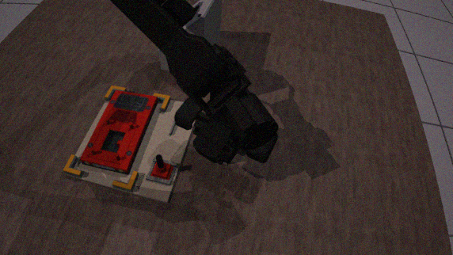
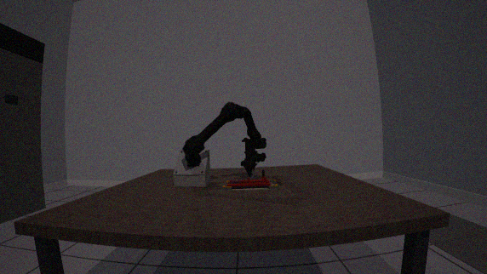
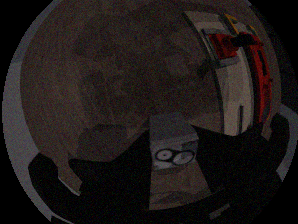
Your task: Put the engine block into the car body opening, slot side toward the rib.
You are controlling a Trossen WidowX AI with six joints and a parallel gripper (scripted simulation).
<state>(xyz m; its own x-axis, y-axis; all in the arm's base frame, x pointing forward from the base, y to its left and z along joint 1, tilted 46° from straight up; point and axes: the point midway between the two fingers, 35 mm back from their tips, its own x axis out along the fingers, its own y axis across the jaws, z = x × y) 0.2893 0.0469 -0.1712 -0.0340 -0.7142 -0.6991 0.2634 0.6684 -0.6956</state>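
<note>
My gripper tip is 70 mm short of the black upright peg, 110 mm to the left of it and 20 mm below it. Also, from my gripper tip: grey engine block 10 mm to the right, 10 mm above.
</note>
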